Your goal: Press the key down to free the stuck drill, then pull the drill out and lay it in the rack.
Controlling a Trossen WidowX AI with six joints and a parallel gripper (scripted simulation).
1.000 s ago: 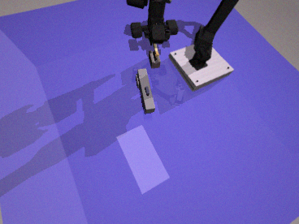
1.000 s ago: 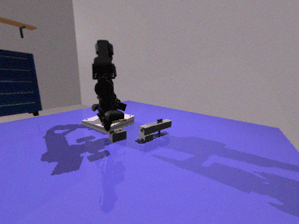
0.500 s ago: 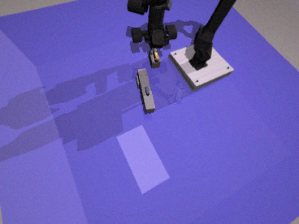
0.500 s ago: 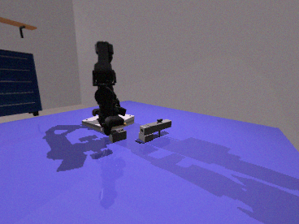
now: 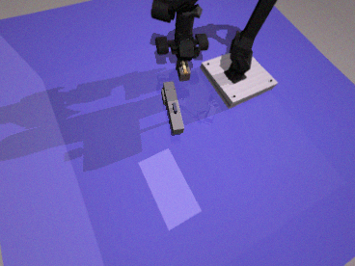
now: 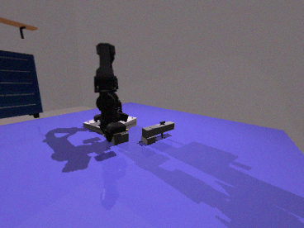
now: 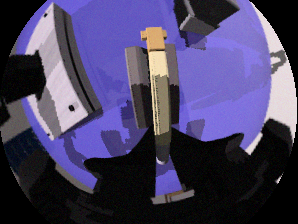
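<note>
Right now my gripper tip is 40 mm to the right of the tan drill, 30 mm below it and 10 mm short of it. Round my gripper tip: grey rack 50 mm to the left, 10 mm ahead; then grey holder block 180 mm to the left, 140 mm ahead, 30 mm above; then small dark key 210 mm to the left, 150 mm ahead, 40 mm above.
</note>
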